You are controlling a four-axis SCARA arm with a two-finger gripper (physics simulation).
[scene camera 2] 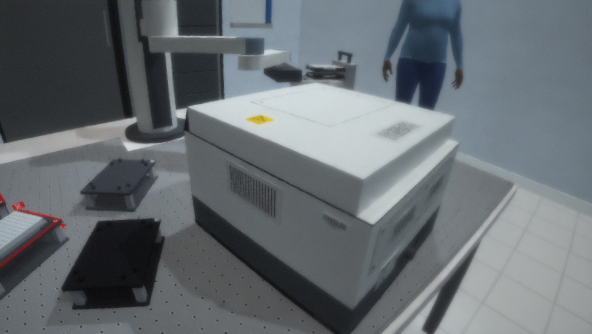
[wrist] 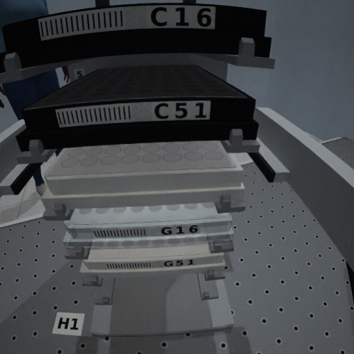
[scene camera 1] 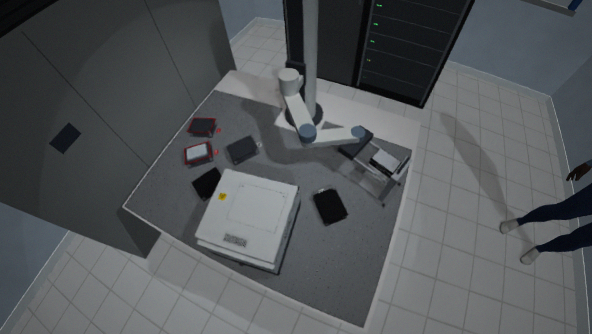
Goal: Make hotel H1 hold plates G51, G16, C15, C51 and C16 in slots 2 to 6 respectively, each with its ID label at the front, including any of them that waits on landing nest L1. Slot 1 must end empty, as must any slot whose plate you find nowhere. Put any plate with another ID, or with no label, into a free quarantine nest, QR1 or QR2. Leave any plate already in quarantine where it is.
Path:
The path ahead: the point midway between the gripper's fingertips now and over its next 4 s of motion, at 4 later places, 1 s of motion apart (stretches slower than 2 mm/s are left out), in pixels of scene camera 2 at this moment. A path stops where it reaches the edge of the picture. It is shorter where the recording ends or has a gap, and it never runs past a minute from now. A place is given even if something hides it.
My gripper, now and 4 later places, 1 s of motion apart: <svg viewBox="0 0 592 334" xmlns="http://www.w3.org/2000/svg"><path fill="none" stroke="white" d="M320 80L307 78L284 78L279 86L275 93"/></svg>

